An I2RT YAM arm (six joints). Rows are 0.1 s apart.
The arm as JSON. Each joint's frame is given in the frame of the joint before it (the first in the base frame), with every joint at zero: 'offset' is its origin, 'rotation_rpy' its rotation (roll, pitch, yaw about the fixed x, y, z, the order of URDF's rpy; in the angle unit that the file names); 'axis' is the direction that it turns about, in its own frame. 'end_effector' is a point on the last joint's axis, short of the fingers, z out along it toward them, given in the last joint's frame.
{
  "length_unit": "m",
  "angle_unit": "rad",
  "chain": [
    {
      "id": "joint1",
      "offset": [
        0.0,
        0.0,
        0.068
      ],
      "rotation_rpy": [
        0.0,
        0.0,
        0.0
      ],
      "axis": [
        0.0,
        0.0,
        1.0
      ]
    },
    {
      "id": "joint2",
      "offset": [
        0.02,
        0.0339,
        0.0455
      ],
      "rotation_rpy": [
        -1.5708,
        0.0,
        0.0
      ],
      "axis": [
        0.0,
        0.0,
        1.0
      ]
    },
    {
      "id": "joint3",
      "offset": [
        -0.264,
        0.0,
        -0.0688
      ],
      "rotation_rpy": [
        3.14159,
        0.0,
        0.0
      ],
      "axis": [
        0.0,
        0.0,
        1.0
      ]
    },
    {
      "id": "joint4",
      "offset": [
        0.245,
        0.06,
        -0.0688
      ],
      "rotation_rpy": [
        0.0,
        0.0,
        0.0
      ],
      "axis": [
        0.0,
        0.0,
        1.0
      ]
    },
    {
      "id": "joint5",
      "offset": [
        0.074,
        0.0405,
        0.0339
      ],
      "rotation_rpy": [
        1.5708,
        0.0,
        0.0
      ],
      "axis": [
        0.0,
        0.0,
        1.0
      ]
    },
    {
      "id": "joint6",
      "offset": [
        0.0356,
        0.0,
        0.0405
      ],
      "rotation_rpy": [
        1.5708,
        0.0,
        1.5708
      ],
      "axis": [
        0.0,
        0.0,
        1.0
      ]
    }
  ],
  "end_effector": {
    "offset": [
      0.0,
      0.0,
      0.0
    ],
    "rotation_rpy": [
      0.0,
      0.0,
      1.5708
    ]
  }
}
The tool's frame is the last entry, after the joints.
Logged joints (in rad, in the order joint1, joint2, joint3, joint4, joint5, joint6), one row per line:
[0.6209, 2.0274, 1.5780, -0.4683, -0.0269, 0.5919]
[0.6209, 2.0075, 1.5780, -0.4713, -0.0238, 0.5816]
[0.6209, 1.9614, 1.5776, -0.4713, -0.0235, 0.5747]
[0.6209, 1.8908, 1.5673, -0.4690, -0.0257, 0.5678]
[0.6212, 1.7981, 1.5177, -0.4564, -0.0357, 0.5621]
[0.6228, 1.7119, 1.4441, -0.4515, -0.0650, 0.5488]
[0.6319, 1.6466, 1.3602, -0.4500, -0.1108, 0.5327]
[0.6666, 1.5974, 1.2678, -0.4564, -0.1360, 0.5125]
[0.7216, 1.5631, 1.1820, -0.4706, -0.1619, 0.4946]
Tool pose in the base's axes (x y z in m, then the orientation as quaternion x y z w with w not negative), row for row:
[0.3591, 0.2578, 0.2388, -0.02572, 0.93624, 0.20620, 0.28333]
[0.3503, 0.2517, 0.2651, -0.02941, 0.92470, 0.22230, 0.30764]
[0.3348, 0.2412, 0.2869, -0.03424, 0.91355, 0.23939, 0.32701]
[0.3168, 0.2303, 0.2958, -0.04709, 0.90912, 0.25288, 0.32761]
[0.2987, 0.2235, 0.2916, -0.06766, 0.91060, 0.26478, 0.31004]
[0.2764, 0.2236, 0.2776, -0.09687, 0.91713, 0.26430, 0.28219]
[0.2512, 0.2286, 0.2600, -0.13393, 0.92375, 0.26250, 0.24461]
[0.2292, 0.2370, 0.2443, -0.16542, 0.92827, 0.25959, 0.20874]
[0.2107, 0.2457, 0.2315, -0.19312, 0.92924, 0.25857, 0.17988]
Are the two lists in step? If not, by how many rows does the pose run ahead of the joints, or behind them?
The pose runs 2 rows ahead of the joints: the pose in row i belongs to the joints in row i + 2.
